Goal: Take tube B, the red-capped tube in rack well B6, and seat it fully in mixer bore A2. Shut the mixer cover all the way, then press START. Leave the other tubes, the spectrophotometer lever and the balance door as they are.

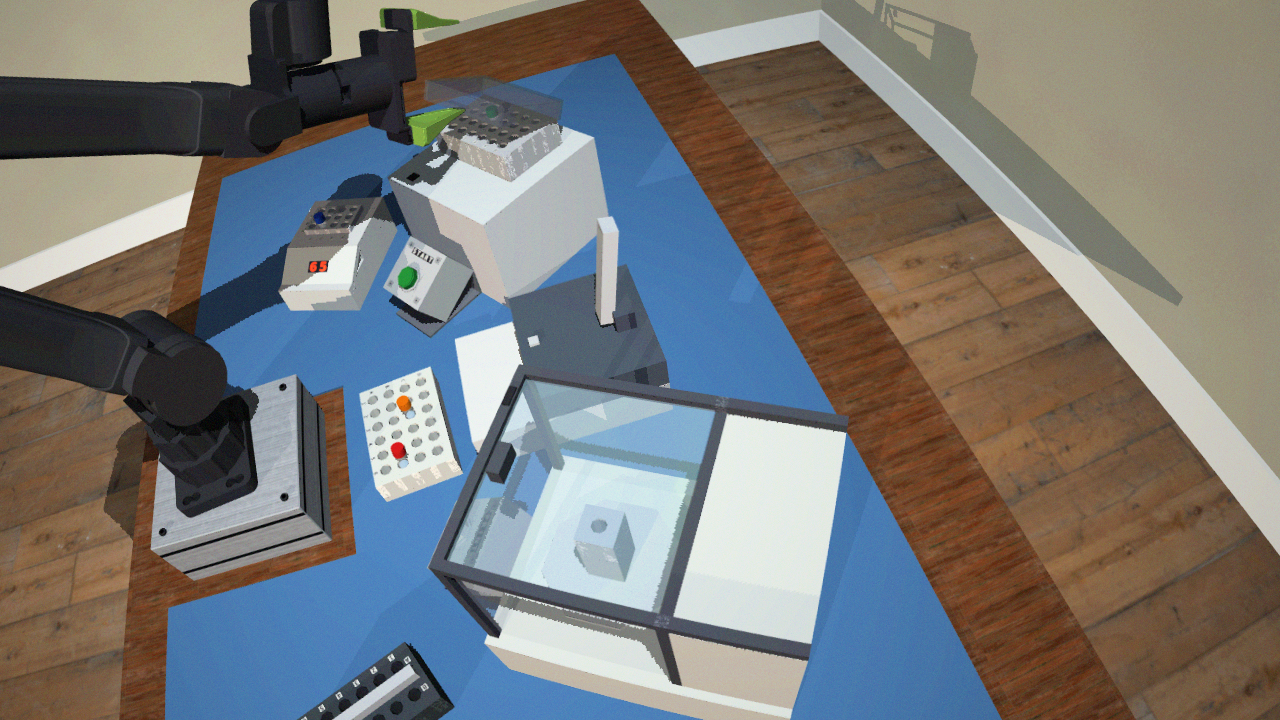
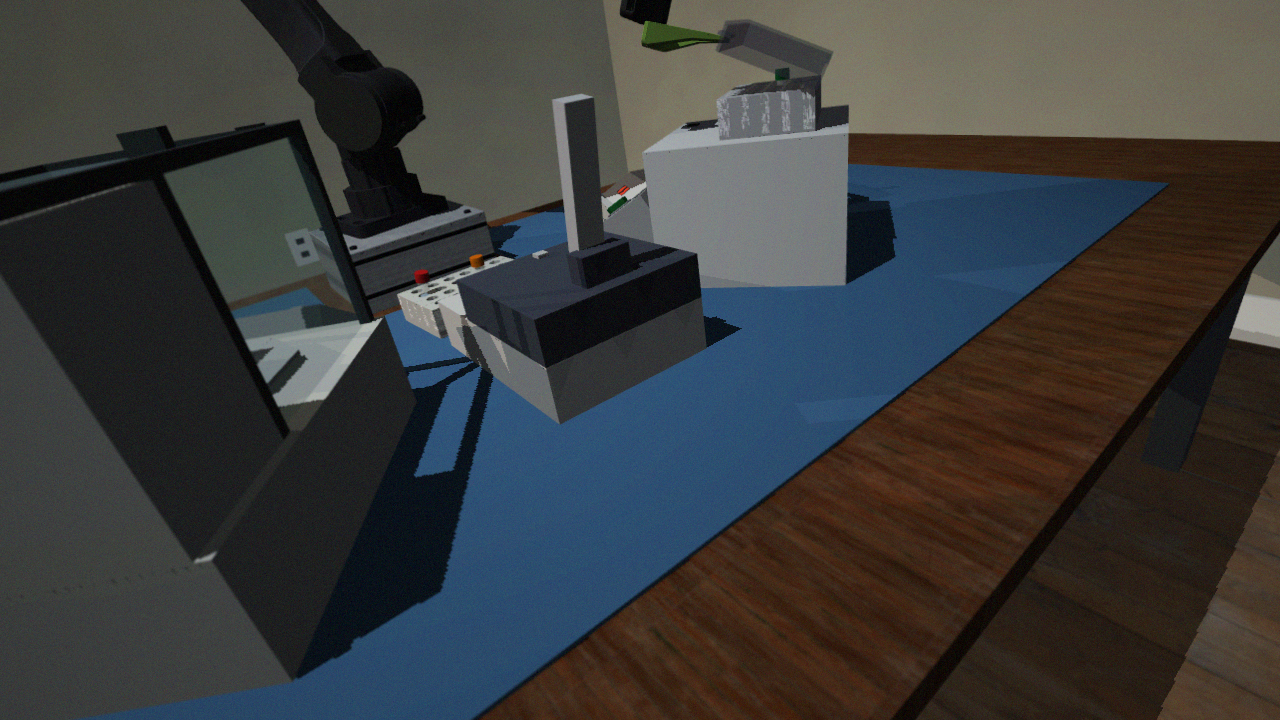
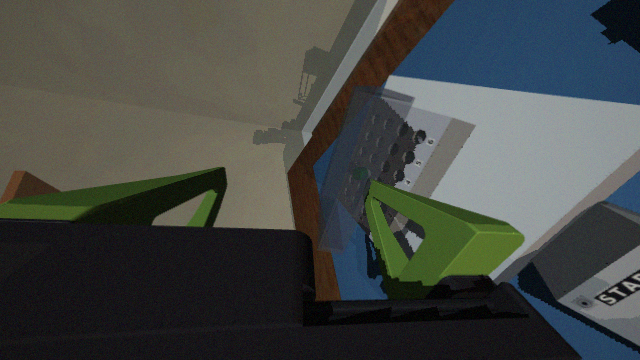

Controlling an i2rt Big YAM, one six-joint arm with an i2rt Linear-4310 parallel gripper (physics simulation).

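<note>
The red-capped tube stands in the white rack. The mixer is a tall white box with a bored block on top, where a green-capped tube stands. Its clear cover is tilted partly up over the block. My gripper is open and empty, beside the cover; one green fingertip is at the cover's edge, contact unclear. The green START button is on a sloped box beside the mixer.
An orange-capped tube shares the rack. A heater block with a blue-capped tube stands left of START. The spectrophotometer has an upright lever. The glass-doored balance stands nearby. A black rack is at the bottom.
</note>
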